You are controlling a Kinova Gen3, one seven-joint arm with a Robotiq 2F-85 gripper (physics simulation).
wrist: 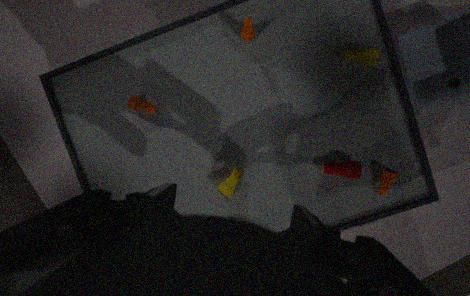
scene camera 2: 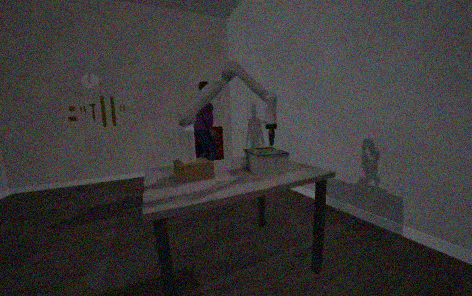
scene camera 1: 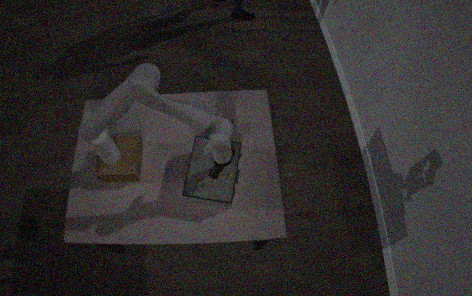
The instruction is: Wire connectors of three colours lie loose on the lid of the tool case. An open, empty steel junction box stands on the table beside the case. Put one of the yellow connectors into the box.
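Frame: origin at the arm's base, x ahead, y down, z left, level; millimetres.
Seen in the pictures: gripper, fingertip midpoint: (wrist: pixel 232 207) (scene camera 2: pixel 271 145) (scene camera 1: pixel 222 169); arm's base at its link origin: (scene camera 2: pixel 188 161) (scene camera 1: pixel 111 155).
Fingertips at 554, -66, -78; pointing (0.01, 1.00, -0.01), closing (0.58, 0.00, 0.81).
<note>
Pixels of each thing's middle, then the offset from my fingertips to it, as dx, dy, dz. Level surfaces: height alone.
- grey tool case at the middle of its body: (wrist: pixel 238 139) (scene camera 1: pixel 214 173) (scene camera 2: pixel 265 160) -41, +103, +21
- junction box at the middle of its body: (wrist: pixel 436 66) -11, +149, +292
- red connector at the middle of its body: (wrist: pixel 341 169) +20, +35, +92
- table at its surface level: dy +168
My gripper (scene camera 1: pixel 214 175) (scene camera 2: pixel 271 144) (wrist: pixel 232 207) is open and empty, pointing down a little above the lid of the grey tool case (scene camera 1: pixel 212 194) (scene camera 2: pixel 270 164) (wrist: pixel 115 170). In the wrist view a yellow connector (wrist: pixel 230 183) lies tilted on the lid, near the middle between the fingertips. Another yellow connector (wrist: pixel 362 56) lies near the lid's upper right. In scene camera 1 a yellow connector (scene camera 1: pixel 230 175) shows right of the fingers. The junction box (wrist: pixel 424 55) seems to be the grey, dark-sided shape beyond the lid's right edge; the arm hides it in scene camera 1.
Orange connectors (wrist: pixel 247 31) (wrist: pixel 142 104) (wrist: pixel 387 181) and a red connector (wrist: pixel 342 169) lie on the lid. The arm's base stands by a brown block (scene camera 1: pixel 122 167) (scene camera 2: pixel 195 171) on the table (scene camera 1: pixel 255 220) (scene camera 2: pixel 235 189). A person (scene camera 2: pixel 204 122) stands behind the table.
</note>
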